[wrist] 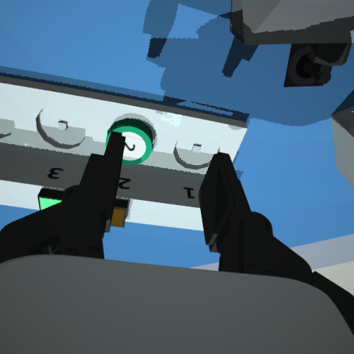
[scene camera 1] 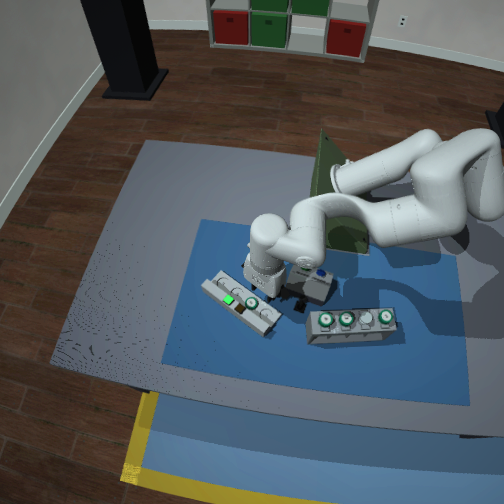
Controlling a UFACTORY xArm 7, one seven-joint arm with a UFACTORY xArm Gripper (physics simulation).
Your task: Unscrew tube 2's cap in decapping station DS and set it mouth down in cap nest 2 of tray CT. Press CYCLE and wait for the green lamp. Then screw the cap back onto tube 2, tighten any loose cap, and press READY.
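Observation:
A green-rimmed cap (scene camera 1: pixel 251 302) (wrist: pixel 140 148) sits in nest 2 of the light tray CT (scene camera 1: pixel 256 326) (wrist: pixel 160 182). My gripper (scene camera 1: pixel 262 294) (wrist: pixel 165 165) is partly open and empty above the tray. In the wrist view its left finger overlaps the cap's left part, and its right finger is by nest 1. The tray's green lamp (scene camera 1: pixel 228 299) (wrist: pixel 50 203) is lit; the amber lamp (scene camera 1: pixel 240 308) (wrist: pixel 118 217) is dark. Station DS (scene camera 1: pixel 350 336) holds three green-capped tubes and one uncapped tube (scene camera 1: pixel 366 318), third from the left.
The button box (scene camera 1: pixel 310 289) (wrist: pixel 300 17), with a blue button (scene camera 1: pixel 321 272), stands between tray and station, close beside the gripper. A small dark fitting (scene camera 1: pixel 300 305) (wrist: pixel 306 65) lies at its front. A dark green panel (scene camera 1: pixel 322 167) stands behind, near the arm.

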